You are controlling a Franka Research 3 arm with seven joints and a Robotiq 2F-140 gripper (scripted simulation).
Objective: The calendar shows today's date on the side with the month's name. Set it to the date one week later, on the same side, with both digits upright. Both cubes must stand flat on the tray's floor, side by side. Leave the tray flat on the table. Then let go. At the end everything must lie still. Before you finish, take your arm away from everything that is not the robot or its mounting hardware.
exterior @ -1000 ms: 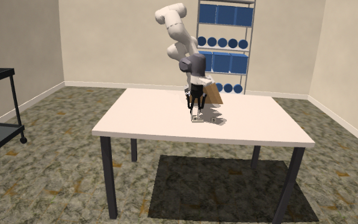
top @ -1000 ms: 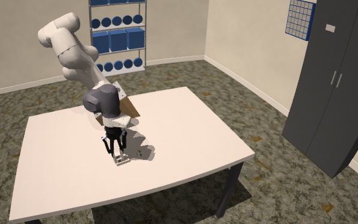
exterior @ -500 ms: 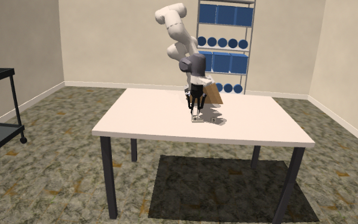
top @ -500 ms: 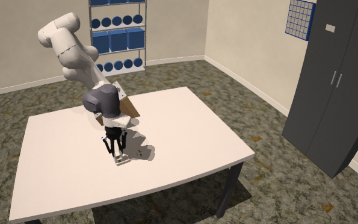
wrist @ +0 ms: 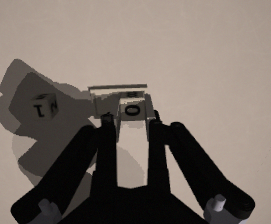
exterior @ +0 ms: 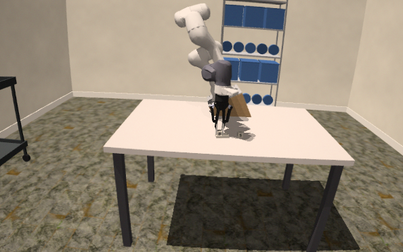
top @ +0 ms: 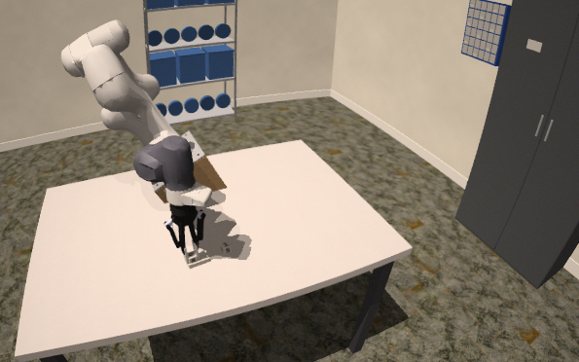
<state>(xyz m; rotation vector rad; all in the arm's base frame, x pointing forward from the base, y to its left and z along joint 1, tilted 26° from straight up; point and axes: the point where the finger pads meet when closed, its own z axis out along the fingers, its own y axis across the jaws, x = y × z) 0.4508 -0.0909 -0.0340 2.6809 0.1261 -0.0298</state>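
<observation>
The grey tray lies 40 mm below my hand and 20 mm to the left of it. The rest, counted from my hand: cube (120 mm to the left, 40 mm below, 10 mm behind).
</observation>
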